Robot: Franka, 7 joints.
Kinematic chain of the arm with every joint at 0, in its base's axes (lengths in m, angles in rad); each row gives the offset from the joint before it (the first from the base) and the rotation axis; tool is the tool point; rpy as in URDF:
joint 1: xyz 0 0 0.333 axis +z
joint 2: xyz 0 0 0 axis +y
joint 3: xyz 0 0 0.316 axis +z
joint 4: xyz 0.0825 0 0 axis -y
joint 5: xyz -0.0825 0 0.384 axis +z
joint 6: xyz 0 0 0 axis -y
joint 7: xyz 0.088 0 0 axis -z
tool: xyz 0 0 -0.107 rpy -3.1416 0 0
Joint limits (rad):
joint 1: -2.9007..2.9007
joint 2: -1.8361..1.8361
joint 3: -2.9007..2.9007
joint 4: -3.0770..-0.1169
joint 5: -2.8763..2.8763
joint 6: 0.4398..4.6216
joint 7: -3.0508..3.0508
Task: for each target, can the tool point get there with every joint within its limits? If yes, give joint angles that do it. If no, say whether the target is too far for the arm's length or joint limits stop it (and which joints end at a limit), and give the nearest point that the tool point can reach.
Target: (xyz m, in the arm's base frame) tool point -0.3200 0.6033 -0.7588
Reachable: no: too far | nearest point -0.2311 0.4357 -0.3176 | short by 0.480 m
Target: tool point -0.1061 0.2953 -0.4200
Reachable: no: joint limits stop it (at a limit: joint 2) | nearest point -0.1051 0.2924 -0.3601 | short by 0.060 m
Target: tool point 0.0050 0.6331 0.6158
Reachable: yes | joints -0.2737 -0.5993 1.4912 -1.7856 -0.5710 2.8141 0.8753
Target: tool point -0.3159 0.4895 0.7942
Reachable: yes | joints -0.4988 -0.9256 1.8287 -0.7596 1.2168 4.0066 -2.2882
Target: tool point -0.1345 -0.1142 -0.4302
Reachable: no: joint limits stop it (at a limit: joint 2) | nearest point -0.1450 -0.1231 -0.3526 | short by 0.079 m
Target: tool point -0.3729 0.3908 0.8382
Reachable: yes | joints 1.6275 0.7812 2.1421 -0.8930 -1.7302 1.0015 -2.1810
